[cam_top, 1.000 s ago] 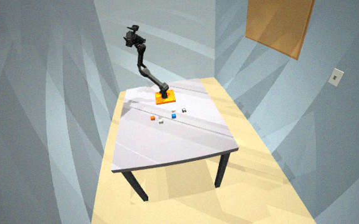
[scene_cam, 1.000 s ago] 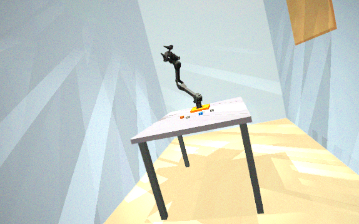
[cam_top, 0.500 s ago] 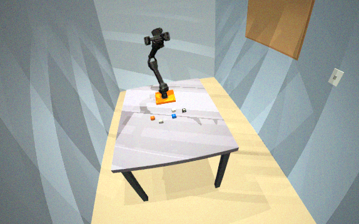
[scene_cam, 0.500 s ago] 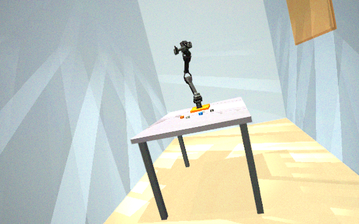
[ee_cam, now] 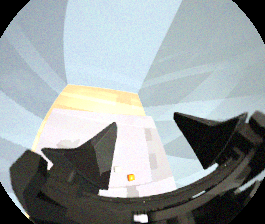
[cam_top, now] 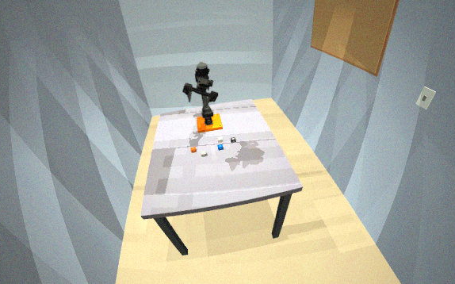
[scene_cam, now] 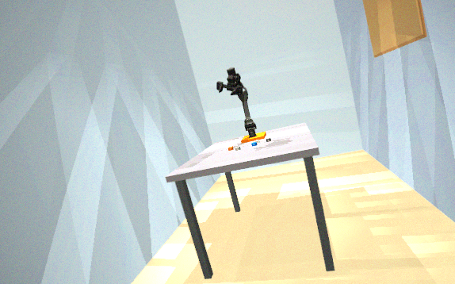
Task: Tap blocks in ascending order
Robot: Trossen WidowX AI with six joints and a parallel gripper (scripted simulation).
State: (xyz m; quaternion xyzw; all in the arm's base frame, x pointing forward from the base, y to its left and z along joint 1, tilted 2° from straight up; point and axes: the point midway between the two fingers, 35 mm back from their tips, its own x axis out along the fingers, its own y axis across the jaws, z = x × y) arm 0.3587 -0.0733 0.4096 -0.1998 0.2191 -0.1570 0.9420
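Now: the white block 180 mm behind my gripper tip, 130 mm to the left of it and 400 mm below it. Also, from my gripper tip: blue block 90 mm behind, 100 mm to the left, 400 mm below; then dark-rimmed block 140 mm behind, 210 mm to the left, 400 mm below; then orange block 140 mm behind, 80 mm to the right, 400 mm below.
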